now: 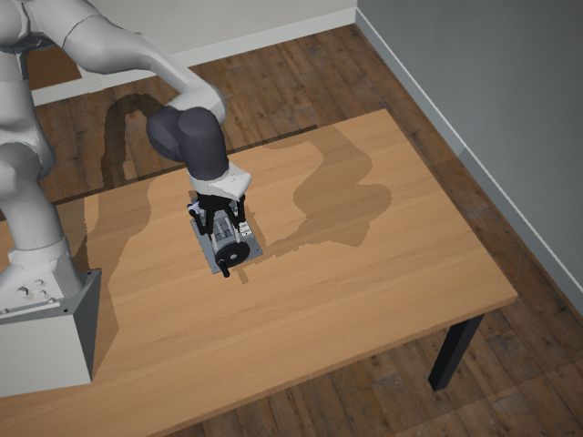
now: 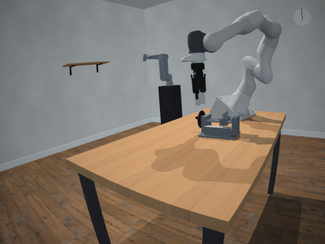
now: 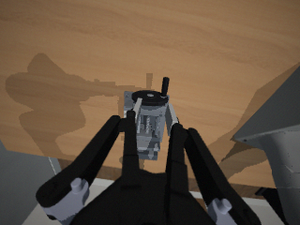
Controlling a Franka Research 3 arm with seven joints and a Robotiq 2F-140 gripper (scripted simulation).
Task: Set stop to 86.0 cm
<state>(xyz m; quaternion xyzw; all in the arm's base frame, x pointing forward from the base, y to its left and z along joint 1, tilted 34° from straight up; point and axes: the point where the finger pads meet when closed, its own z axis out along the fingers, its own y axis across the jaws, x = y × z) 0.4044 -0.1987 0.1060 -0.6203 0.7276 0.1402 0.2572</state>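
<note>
My gripper is now 20 mm past the black handwheel, 10 mm to the left of it and 110 mm above it. The rest, counted from my hand: sliding stop block 20 mm ahead, 150 mm to the left, 100 mm below.
</note>
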